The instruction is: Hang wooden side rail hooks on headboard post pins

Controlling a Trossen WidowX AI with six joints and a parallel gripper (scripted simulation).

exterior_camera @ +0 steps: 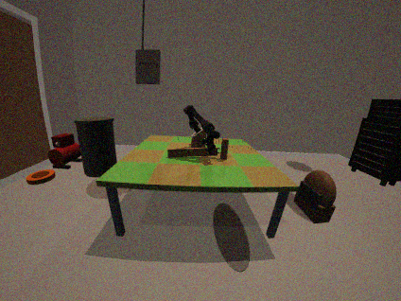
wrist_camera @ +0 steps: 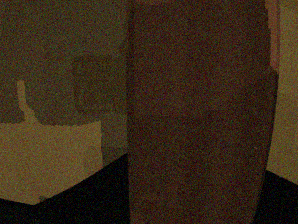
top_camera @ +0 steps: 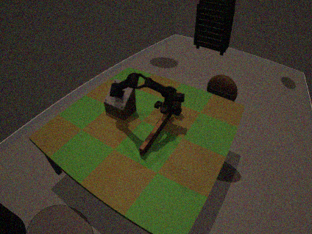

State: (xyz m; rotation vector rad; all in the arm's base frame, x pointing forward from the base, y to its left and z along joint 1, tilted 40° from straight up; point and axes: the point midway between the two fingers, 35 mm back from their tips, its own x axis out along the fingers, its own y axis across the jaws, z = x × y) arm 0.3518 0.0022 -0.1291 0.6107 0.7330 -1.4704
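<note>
Right now my gripper tip is 13 cm to the right of the headboard post, 5 cm below it and 1 cm short of it.
</note>
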